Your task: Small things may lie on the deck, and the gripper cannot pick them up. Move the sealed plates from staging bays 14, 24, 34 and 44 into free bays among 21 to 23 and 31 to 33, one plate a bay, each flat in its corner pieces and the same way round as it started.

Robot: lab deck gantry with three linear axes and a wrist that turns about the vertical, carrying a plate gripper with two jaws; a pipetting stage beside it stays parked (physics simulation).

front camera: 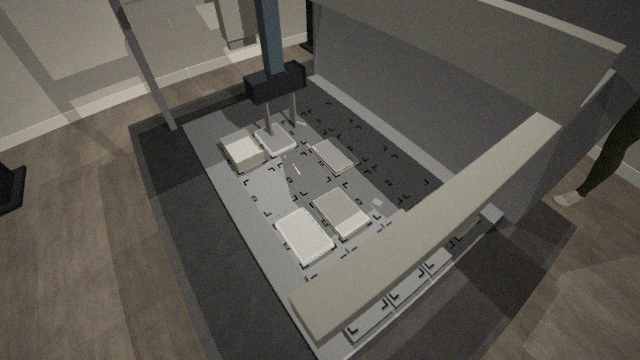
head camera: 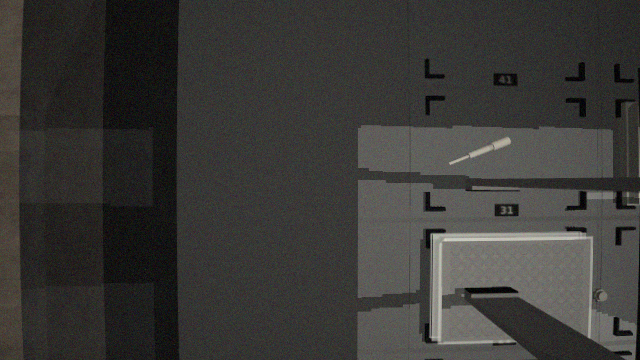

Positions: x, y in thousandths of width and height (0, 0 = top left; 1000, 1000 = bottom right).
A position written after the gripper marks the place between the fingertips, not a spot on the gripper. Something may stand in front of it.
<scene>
gripper: front camera 440, 357; head camera 763, 665
</scene>
